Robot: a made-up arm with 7 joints.
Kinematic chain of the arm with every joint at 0, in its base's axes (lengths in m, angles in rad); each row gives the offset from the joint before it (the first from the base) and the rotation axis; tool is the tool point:
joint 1: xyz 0.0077 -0.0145 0.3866 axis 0 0.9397 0.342
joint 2: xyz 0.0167 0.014 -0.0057 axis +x
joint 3: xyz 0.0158 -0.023 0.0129 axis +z
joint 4: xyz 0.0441 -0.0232 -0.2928 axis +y
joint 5: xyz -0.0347 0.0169 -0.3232 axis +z
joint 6: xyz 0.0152 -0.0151 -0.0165 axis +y
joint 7: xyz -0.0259 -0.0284 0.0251 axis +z
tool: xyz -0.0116 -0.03 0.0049
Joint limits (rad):
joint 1: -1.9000..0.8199
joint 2: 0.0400..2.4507
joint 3: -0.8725..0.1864
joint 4: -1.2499..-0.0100
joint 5: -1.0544..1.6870
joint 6: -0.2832..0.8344
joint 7: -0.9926..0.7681
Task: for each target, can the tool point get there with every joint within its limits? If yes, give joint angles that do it. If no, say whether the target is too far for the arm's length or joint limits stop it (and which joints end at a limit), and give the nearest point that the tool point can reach.
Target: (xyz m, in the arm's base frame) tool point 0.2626 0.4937 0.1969
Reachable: yes | joints -0.3776 1.4573 -0.7823 -0.5931 0.2449 0.4532 -0.8367
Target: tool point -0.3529 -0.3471 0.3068
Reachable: no: joint limits stop it (at a limit: joint 1, joint 2, joint 3, joint 4, joint 6) | nearest point -0.3945 -0.1211 -0.0183 | short by 0.398 m
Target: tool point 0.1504 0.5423 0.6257
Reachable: yes | joints -0.2249 2.2199 -0.5603 -0.3404 1.1683 -0.1839 0.0497
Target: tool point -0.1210 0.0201 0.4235
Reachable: no: joint limits stop it (at a limit: joint 1, joint 2, joint 3, joint 4, joint 5, joint 6) | nearest point -0.2920 0.1630 0.7324 | short by 0.381 m
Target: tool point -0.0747 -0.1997 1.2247
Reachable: no: too far | nearest point -0.0341 0.0938 0.8850 | short by 0.451 m
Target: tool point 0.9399 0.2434 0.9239
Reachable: no: too far | nearest point 0.5539 0.1393 0.7024 | short by 0.457 m
